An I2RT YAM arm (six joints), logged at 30 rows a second.
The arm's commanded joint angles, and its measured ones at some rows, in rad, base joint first. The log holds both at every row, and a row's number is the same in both.
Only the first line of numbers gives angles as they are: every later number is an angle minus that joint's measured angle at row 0.
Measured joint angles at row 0:
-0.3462 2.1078 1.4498 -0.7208 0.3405 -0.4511
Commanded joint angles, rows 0 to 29:
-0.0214 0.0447 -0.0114 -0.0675 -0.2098 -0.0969
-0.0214 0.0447 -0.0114 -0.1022 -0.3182 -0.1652
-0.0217 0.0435 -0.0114 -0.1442 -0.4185 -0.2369
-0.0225 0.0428 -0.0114 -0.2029 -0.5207 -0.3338
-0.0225 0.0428 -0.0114 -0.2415 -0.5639 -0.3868
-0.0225 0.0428 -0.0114 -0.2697 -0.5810 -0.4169
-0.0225 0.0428 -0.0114 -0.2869 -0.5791 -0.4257
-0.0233 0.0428 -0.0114 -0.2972 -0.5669 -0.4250
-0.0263 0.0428 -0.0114 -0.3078 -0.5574 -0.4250
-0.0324 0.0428 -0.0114 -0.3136 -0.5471 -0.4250
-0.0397 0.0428 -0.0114 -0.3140 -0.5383 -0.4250
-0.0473 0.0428 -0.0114 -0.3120 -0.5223 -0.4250
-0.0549 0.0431 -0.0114 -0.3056 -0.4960 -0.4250
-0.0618 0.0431 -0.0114 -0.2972 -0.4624 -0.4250
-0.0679 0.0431 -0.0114 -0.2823 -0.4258 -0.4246
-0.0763 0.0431 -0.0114 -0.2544 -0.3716 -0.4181
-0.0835 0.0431 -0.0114 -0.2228 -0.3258 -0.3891
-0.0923 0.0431 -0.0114 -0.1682 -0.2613 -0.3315
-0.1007 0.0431 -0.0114 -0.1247 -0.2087 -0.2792
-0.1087 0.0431 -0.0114 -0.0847 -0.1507 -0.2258
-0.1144 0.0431 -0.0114 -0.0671 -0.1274 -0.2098
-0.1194 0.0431 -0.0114 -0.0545 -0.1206 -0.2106
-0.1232 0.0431 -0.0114 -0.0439 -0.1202 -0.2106
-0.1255 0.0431 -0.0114 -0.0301 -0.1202 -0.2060
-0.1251 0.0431 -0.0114 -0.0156 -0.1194 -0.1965
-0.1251 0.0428 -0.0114 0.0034 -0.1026 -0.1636
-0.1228 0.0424 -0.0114 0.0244 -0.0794 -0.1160
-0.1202 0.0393 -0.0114 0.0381 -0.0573 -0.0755
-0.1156 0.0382 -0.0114 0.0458 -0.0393 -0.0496
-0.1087 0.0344 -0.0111 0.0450 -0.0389 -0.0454
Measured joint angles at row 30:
-0.0938 -0.0091 0.0111 0.0198 -0.1820 -0.1648
